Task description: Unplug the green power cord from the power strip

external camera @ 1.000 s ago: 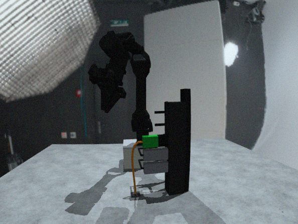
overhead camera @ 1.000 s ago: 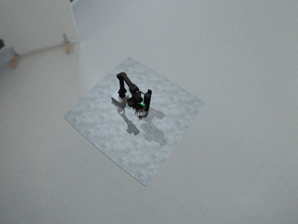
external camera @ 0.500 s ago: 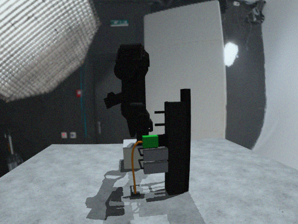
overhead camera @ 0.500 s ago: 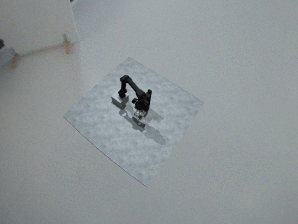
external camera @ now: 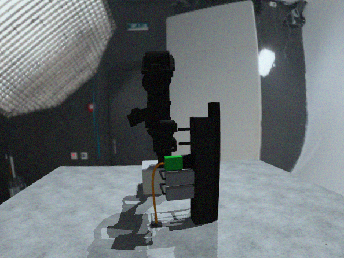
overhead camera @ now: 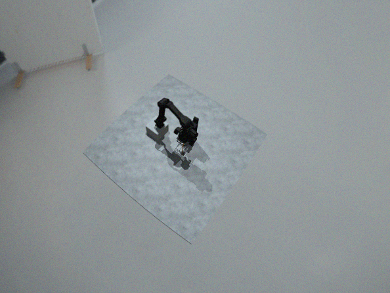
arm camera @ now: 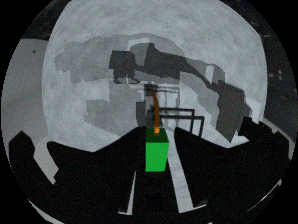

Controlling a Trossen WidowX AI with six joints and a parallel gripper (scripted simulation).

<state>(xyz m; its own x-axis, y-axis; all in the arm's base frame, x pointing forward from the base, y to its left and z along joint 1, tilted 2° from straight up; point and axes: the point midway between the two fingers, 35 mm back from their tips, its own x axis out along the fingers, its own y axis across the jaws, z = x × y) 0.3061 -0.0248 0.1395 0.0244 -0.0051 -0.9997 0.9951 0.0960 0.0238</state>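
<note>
My gripper tip is 1 cm past the green plug, 5 cm to the right of it and 1 cm above it. The rest, counted from my gripper tip: black power strip: 1 cm behind, 12 cm to the left, 5 cm below.
</note>
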